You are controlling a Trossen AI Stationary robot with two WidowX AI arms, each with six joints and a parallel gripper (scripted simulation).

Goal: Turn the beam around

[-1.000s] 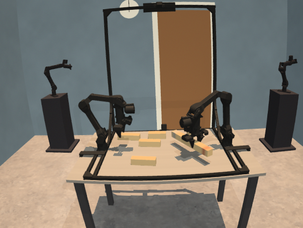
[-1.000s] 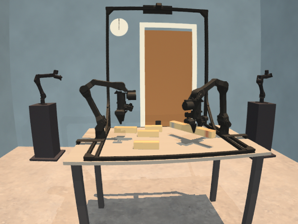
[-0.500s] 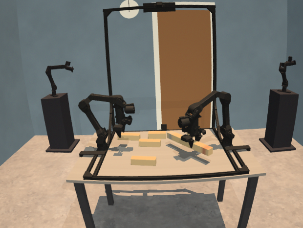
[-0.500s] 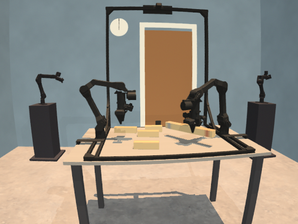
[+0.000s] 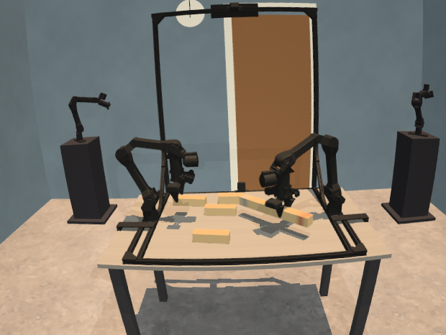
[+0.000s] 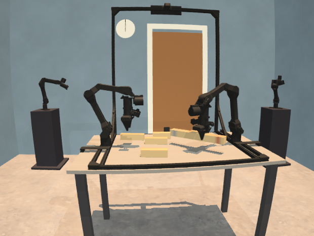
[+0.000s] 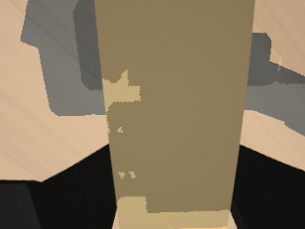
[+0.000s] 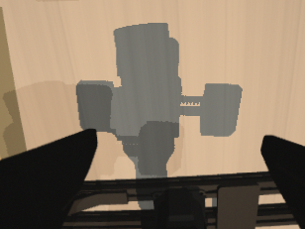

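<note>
Now: the beam 30 mm behind my left hand, 40 mm to the right of it and 20 mm below it.
</note>
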